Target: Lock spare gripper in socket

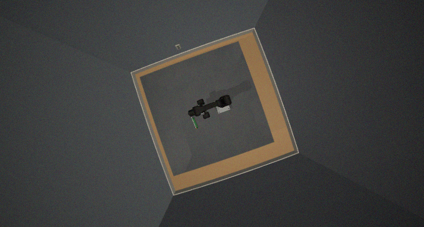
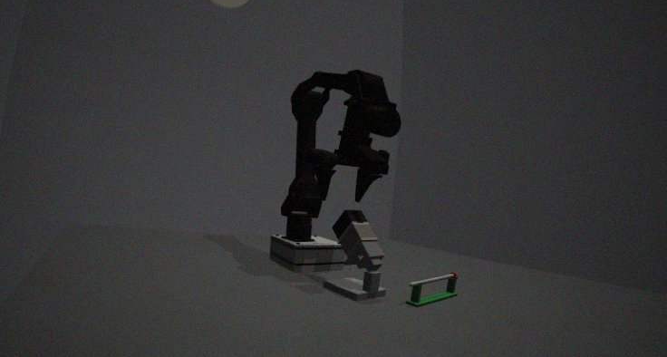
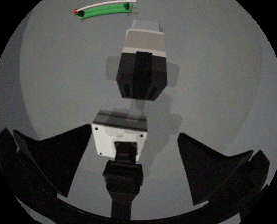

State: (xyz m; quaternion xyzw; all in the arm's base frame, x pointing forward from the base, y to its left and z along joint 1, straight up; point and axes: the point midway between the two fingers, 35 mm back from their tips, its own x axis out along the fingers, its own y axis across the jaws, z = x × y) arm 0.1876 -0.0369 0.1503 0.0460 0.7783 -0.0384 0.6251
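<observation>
The green pin cradle lies 210 mm ahead of my gripper tip, 80 mm to the left of it and 160 mm below it. Round my gripper tip: spare gripper: 70 mm ahead, 10 mm to the right, 70 mm below; then grey mount socket: 100 mm ahead, 10 mm to the right, 130 mm below.
</observation>
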